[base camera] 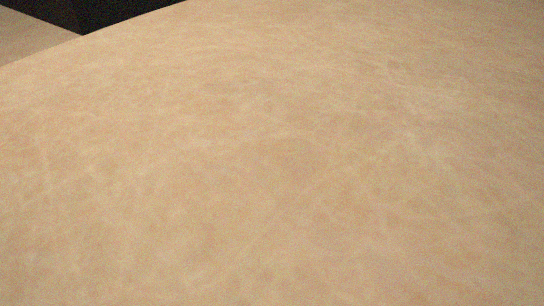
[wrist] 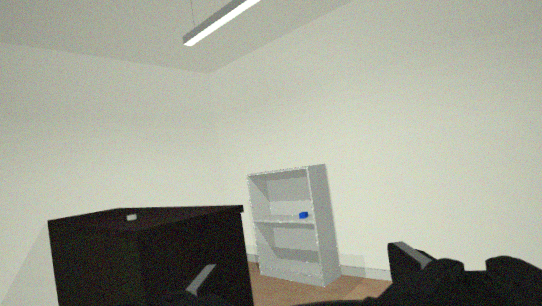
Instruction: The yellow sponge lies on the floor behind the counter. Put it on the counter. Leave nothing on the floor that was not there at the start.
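Frame: origin at the arm's base, x ahead, y left, z up, level; millimetres.
Seen in the pictures: gripper, between the fingertips: (wrist: 305,273).
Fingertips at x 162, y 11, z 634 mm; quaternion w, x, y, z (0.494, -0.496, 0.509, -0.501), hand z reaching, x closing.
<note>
A point is followed by its place in that frame.
The dark counter (base camera: 95,14) {y 599, x 1248, z -339 mm} (wrist: 100,260) {y 1034, x 1518, z 332 mm} stands at the left in the wrist view, and its lower part shows at the top left of the base camera view. The yellow sponge does not show in either view. My gripper (wrist: 305,273) {y 11, x 162, z 634 mm} is open, with its two fingers wide apart at the bottom of the wrist view and no object between them. In the wrist view the counter stands beyond the left finger.
A small white object (wrist: 131,217) {y 878, x 1607, z 528 mm} lies on the counter top. A grey shelf unit (wrist: 327,225) {y -308, x 2758, z 105 mm} stands to the right of the counter near the wall, with a small blue block (wrist: 303,215) {y -110, x 2846, z 210 mm} on its middle shelf. A long lamp (wrist: 220,24) {y 292, x 1916, z 1681 mm} hangs from the ceiling.
</note>
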